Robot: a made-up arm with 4 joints. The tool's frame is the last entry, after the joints.
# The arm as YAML. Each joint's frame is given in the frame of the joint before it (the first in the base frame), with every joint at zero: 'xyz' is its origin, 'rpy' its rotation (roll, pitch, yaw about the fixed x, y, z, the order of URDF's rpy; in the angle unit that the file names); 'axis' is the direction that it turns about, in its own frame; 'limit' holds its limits. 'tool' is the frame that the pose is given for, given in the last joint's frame.
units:
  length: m
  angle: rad
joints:
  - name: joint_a
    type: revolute
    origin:
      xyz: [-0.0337, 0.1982, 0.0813]
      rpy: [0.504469, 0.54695, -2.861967]
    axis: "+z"
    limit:
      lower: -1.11
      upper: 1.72
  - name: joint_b
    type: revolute
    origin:
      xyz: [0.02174, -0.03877, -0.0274]
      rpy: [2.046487, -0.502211, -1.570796]
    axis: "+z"
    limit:
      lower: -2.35
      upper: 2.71
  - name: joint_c
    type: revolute
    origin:
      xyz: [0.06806, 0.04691, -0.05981]
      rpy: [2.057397, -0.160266, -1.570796]
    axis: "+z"
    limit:
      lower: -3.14
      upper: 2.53
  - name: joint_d
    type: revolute
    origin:
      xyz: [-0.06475, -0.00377, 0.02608]
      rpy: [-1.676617, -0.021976, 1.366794]
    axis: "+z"
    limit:
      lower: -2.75
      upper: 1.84
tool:
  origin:
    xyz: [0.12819, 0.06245, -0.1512]
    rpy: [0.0, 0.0, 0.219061]
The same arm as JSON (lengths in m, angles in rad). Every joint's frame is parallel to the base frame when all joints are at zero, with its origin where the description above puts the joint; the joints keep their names.
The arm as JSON. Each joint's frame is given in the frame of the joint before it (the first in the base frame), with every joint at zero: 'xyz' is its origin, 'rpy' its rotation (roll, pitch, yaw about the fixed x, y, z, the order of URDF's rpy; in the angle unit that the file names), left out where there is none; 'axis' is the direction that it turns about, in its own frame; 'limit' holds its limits. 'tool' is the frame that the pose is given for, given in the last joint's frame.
{
  "units": {
    "length": "m",
    "angle": "rad"
  },
  "joints": [
    {
      "name": "joint_a",
      "type": "revolute",
      "origin": {
        "xyz": [
          -0.0337,
          0.1982,
          0.0813
        ]
      },
      "axis": [
        -0.571014,
        0.338909,
        0.747719
      ],
      "limit": {
        "lower": -1.11,
        "upper": 1.72
      }
    },
    {
      "name": "joint_b",
      "type": "revolute",
      "origin": {
        "xyz": [
          -0.0022,
          0.0209,
          -0.0478
        ]
      },
      "axis": [
        0.959004,
        0.274301,
        0.0712
      ],
      "limit": {
        "lower": -2.35,
        "upper": 2.71
      }
    },
    {
      "name": "joint_c",
      "type": "revolute",
      "origin": {
        "xyz": [
          -0.0793,
          0.0482,
          0.0424
        ]
      },
      "axis": [
        -0.194597,
        -0.975183,
        -0.105598
      ],
      "limit": {
        "lower": -3.14,
        "upper": 2.53
      }
    },
    {
      "name": "joint_d",
      "type": "revolute",
      "origin": {
        "xyz": [
          -0.023,
          -0.0286,
          0.0595
        ]
      },
      "axis": [
        0.0,
        0.0,
        1.0
      ],
      "limit": {
        "lower": -2.75,
        "upper": 1.84
      }
    }
  ],
  "tool": {
    "origin": {
      "xyz": [
        0.1387,
        0.0331,
        -0.1512
      ],
      "rpy": [
        0.0,
        0.0,
        0.0
      ]
    }
  }
}

